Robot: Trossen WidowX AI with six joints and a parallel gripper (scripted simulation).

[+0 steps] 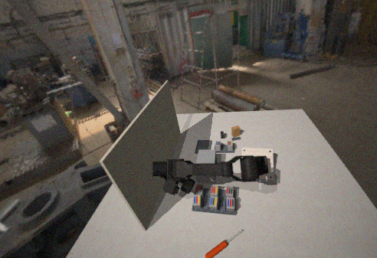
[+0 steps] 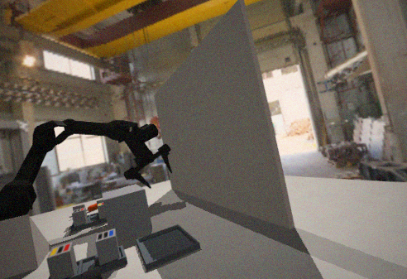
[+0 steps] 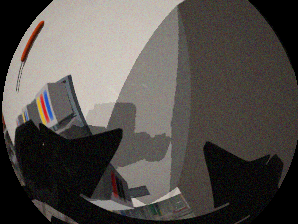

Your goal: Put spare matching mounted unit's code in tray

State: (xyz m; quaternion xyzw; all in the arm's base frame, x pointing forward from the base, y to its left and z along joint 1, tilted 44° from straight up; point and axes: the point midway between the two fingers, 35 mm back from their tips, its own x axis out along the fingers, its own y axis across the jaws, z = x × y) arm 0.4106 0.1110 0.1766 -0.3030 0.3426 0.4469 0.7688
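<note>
The spare lies 280 mm behind my gripper tip, 20 mm to the right of it and 40 mm below it. From my gripper tip the other things lie so: grey mounted unit (140 mm behind, 150 mm to the right, 30 mm below); panel (110 mm ahead, 140 mm to the right, 150 mm above); tray (80 mm behind, 360 mm to the right, 70 mm below).
</note>
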